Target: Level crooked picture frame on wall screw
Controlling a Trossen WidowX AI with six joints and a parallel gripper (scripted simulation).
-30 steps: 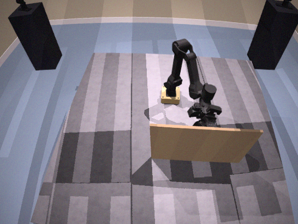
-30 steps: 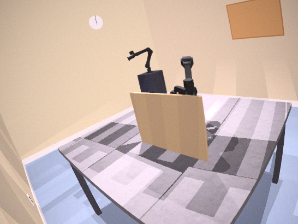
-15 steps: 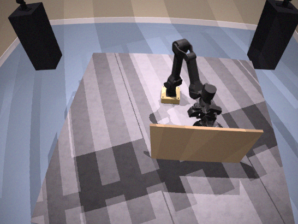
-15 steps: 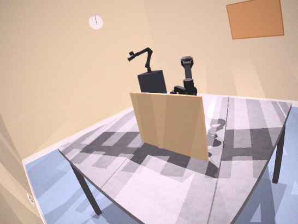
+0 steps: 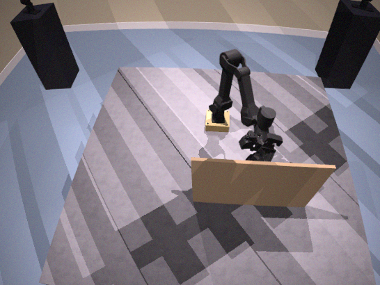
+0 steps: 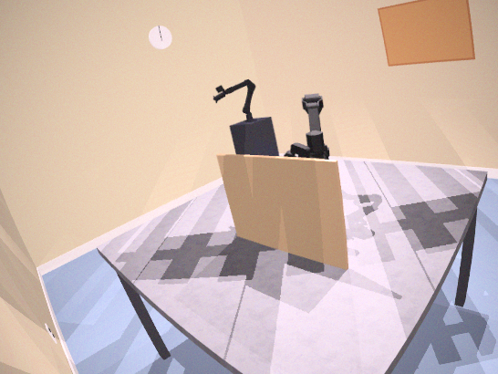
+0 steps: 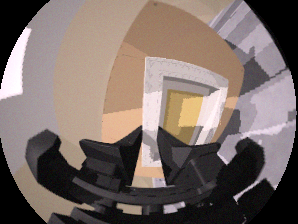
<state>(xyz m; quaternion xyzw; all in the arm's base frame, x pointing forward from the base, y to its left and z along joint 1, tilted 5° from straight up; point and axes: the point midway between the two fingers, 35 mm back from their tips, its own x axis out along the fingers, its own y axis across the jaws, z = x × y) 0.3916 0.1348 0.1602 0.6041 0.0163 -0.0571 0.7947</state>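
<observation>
Right now the picture frame is 5 cm below my gripper tip and 2 cm to the right of it. Round my gripper tip: tan wall panel: 7 cm below, 2 cm to the right, 2 cm ahead.
</observation>
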